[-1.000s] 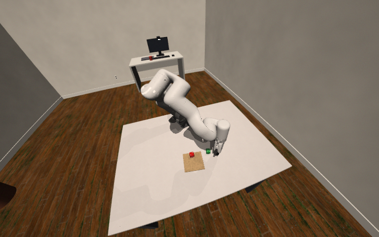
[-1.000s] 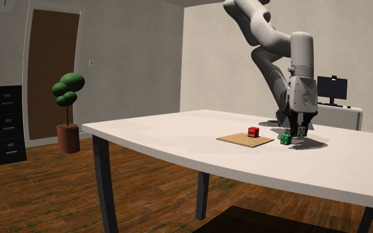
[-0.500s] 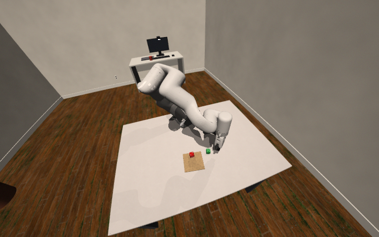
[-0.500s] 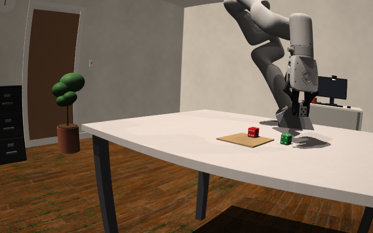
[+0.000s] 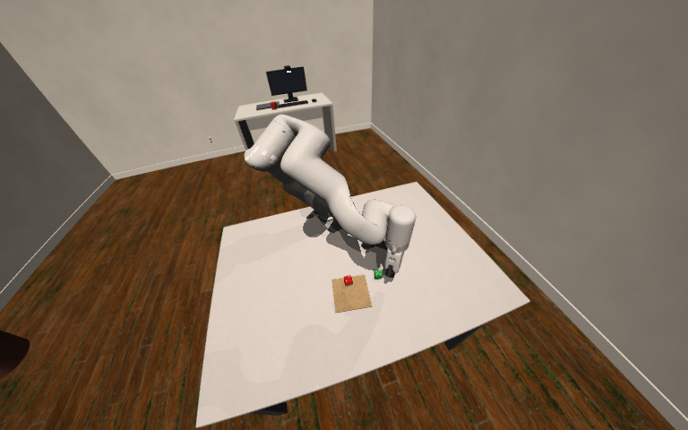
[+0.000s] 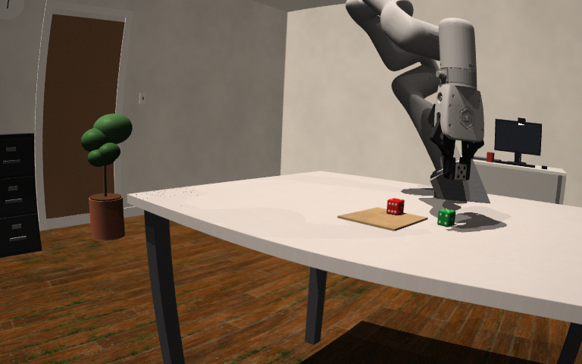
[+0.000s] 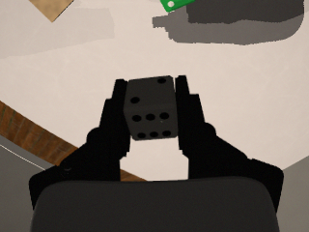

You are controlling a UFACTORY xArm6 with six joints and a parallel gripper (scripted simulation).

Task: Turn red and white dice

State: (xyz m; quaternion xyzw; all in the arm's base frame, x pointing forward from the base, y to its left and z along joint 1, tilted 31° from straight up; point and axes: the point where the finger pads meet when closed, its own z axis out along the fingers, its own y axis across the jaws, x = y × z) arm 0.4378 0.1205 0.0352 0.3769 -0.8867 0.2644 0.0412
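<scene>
My gripper is now 30 mm past the tan mat, 150 mm to the left of it and 120 mm above it. Round my hand: red die: 80 mm behind, 150 mm to the right, 100 mm below; green die: 50 mm behind, 20 mm to the right, 110 mm below; white die: 10 mm below.
</scene>
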